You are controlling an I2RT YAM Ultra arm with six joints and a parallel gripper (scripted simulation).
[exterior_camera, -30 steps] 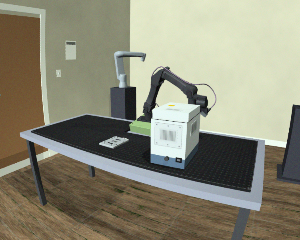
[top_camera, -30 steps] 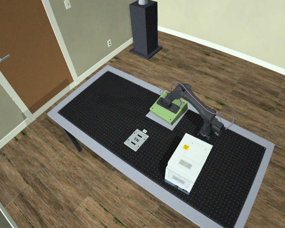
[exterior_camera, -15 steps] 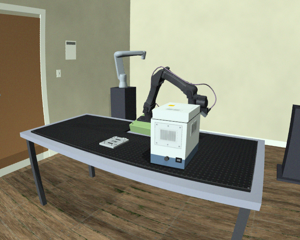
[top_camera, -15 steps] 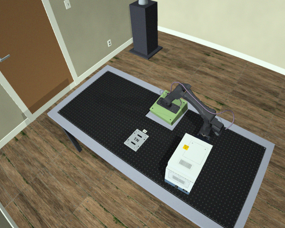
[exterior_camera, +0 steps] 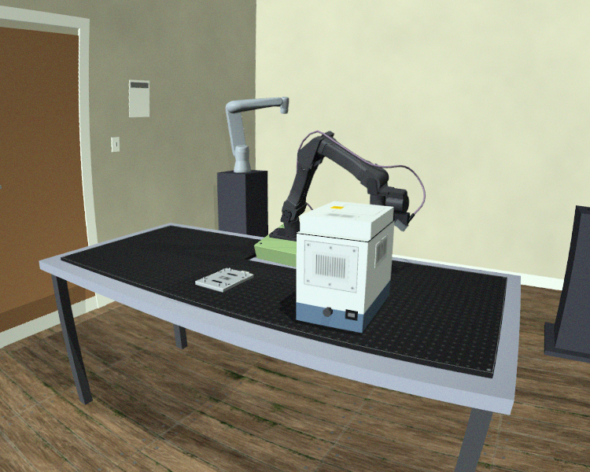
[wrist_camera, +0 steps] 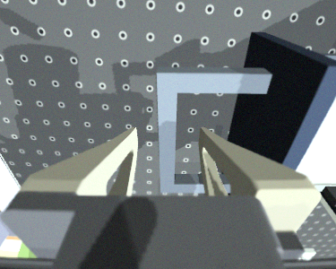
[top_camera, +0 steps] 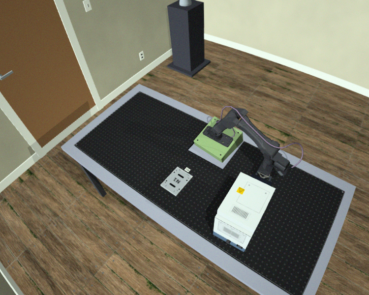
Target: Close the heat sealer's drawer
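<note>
Now: the sealer drawer 110 mm ahead of my hand, 10 mm to the left of it and 10 mm below it.
</note>
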